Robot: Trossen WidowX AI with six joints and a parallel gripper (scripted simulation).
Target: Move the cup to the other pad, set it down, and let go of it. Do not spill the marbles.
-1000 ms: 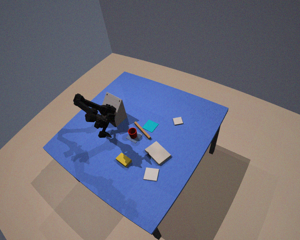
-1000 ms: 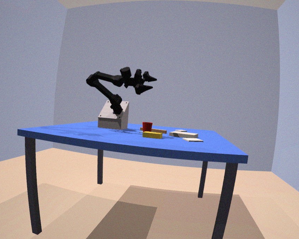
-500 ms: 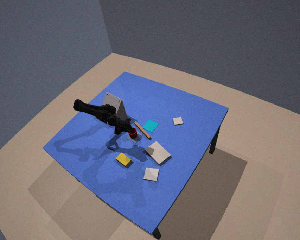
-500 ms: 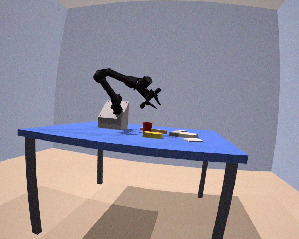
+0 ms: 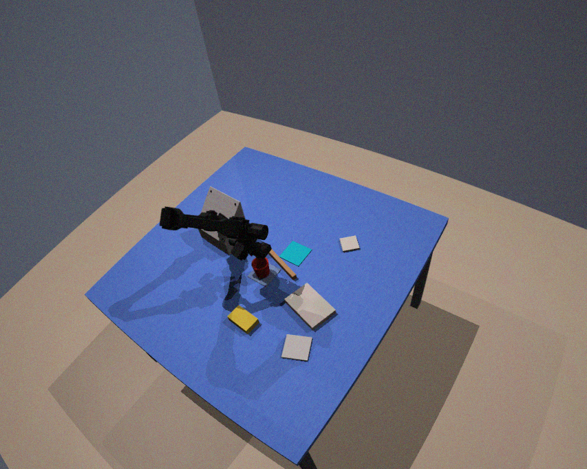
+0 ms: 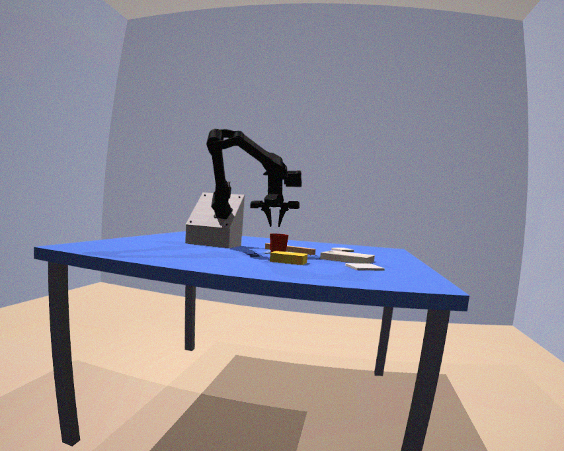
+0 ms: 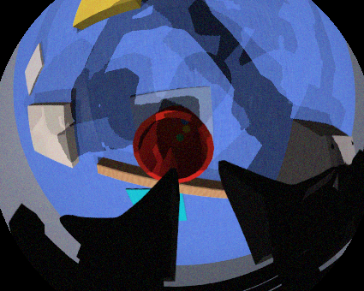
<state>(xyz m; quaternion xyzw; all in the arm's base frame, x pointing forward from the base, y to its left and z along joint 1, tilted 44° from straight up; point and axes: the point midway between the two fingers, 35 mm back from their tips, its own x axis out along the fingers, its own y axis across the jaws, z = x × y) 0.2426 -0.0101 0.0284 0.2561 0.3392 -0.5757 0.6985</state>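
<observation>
My gripper tip is 60 mm above the red cup and 20 mm short of it. From my gripper tip the other things lie so: thin wooden bar (100 mm below, 90 mm to the left, 40 mm ahead); blue-grey pad (110 mm below, 20 mm ahead); teal pad (170 mm to the left, 110 mm below, 60 mm ahead).
</observation>
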